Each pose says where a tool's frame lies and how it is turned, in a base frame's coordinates. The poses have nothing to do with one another.
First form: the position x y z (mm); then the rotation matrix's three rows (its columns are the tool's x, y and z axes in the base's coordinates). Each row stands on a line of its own.
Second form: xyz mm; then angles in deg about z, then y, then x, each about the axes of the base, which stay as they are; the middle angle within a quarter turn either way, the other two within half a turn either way. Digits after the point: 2 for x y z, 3 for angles.
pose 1, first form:
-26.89 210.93 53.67
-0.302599 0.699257 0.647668
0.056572 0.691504 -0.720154
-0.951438 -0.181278 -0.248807
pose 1, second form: -26.89 210.93 53.67 -113.400 40.366 109.060
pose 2, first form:
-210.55 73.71 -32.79
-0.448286 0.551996 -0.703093
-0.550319 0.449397 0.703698
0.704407 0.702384 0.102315
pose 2, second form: -210.55 73.71 -32.79 -129.081 -44.676 -81.727
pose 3, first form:
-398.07 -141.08 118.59
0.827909 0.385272 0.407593
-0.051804 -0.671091 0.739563
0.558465 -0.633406 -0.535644
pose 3, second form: -398.07 -141.08 118.59 -24.955 24.054 -125.915
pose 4, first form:
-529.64 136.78 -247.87
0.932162 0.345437 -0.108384
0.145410 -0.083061 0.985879
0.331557 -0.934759 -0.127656
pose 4, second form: -529.64 136.78 -247.87 -20.334 -6.222 -97.378
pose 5, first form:
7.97 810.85 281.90
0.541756 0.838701 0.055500
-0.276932 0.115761 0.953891
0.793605 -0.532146 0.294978
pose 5, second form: 7.97 810.85 281.90 -57.140 3.182 -72.816
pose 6, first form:
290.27 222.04 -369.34
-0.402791 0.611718 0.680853
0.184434 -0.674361 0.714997
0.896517 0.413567 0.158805
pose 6, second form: 290.27 222.04 -369.34 -123.363 42.910 -77.478
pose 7, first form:
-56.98 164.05 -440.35
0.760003 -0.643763 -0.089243
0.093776 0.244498 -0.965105
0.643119 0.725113 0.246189
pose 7, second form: -56.98 164.05 -440.35 40.266 -5.120 75.690
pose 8, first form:
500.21 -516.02 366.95
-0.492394 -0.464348 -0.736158
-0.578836 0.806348 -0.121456
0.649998 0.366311 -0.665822
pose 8, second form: 500.21 -516.02 366.95 136.679 -47.405 169.662
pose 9, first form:
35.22 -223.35 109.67
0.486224 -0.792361 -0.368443
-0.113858 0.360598 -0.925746
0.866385 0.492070 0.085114
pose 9, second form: 35.22 -223.35 109.67 58.465 -21.620 84.747
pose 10, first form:
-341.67 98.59 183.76
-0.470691 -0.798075 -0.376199
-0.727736 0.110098 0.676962
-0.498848 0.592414 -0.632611
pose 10, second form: -341.67 98.59 183.76 120.531 -22.098 -133.060
